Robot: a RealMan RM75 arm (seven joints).
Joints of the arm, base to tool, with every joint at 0 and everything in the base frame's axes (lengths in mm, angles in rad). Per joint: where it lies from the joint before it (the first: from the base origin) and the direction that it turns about. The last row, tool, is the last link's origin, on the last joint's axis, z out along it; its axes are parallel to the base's.
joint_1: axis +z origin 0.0 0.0 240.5
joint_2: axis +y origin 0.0 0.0 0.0
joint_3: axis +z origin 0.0 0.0 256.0
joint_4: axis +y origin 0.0 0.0 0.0
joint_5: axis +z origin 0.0 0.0 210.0
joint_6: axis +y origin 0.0 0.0 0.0
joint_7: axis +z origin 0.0 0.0 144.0
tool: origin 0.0 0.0 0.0
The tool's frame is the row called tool.
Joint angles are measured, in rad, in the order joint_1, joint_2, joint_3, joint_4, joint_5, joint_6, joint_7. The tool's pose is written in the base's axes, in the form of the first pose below.
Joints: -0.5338, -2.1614, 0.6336, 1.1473, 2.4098, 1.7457, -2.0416
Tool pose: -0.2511 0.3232 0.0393 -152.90 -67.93 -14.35
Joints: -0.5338, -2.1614, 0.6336, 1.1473, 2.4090, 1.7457, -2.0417
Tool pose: -0.2510 0.3233 0.0393 -152.90 -67.92 -14.42
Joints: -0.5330, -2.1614, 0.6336, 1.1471, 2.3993, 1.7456, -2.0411
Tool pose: -0.2500 0.3235 0.0395 -152.93 -67.71 -15.19
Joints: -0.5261, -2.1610, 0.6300, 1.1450, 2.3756, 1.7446, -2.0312
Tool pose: -0.2497 0.3230 0.0404 -152.85 -67.10 -17.14
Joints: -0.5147, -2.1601, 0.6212, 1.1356, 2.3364, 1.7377, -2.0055
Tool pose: -0.2504 0.3223 0.0415 -152.51 -65.68 -20.46
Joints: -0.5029, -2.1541, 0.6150, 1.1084, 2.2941, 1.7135, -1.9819
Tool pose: -0.2538 0.3232 0.0419 -151.26 -65.08 -23.86
